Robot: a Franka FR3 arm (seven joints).
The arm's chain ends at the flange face. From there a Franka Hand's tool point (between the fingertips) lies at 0.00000 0.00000 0.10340 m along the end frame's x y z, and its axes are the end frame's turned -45 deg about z.
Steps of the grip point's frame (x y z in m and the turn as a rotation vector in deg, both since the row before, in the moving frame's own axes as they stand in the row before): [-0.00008 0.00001 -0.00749 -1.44 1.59 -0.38]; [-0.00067 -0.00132 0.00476 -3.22 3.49 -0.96]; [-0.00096 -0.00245 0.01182 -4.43 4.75 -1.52]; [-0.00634 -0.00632 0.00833 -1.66 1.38 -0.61]
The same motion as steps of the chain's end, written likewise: [-0.00391 0.00027 -0.00742 0.11 2.14 -0.38]; [-0.00996 -0.00004 0.00511 0.19 4.74 -0.96]; [-0.01409 -0.00049 0.01248 0.23 6.49 -1.52]; [-0.01283 -0.00032 0.00840 -0.20 2.15 -0.61]
